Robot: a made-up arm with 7 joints.
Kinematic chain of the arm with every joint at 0, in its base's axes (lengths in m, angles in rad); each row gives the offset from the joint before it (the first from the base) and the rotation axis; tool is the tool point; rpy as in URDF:
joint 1: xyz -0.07 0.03 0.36 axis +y
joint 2: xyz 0 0.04 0 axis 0.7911 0.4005 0.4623
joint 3: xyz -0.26 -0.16 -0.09 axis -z
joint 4: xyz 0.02 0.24 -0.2 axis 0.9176 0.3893 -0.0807
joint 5: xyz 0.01 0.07 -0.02 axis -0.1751 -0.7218 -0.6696
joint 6: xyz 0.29 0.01 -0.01 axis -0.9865 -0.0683 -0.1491
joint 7: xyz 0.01 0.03 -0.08 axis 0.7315 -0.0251 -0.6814
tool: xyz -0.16 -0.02 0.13 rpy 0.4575 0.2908 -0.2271
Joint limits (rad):
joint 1: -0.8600..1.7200
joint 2: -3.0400..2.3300
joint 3: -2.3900..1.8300
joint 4: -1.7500..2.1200
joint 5: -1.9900..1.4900
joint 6: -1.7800..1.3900
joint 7: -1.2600..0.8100
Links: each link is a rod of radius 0.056 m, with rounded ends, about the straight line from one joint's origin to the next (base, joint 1, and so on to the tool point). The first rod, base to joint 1, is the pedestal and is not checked.
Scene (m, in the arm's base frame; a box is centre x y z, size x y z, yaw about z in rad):
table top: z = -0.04
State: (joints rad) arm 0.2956 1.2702 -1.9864 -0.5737 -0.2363 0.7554 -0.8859
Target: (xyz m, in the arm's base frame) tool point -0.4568 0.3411 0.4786
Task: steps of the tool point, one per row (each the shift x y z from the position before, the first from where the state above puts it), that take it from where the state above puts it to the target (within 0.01 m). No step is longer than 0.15 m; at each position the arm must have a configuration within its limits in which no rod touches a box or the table.
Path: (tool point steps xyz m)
1: 0.0155 0.0749 0.1086
2: 0.0363 0.1007 0.0788
3: 0.0554 0.1137 0.0410
4: 0.0712 0.1124 -0.0003
5: 0.0824 0.0969 -0.0400
6: 0.0878 0.0688 -0.0735

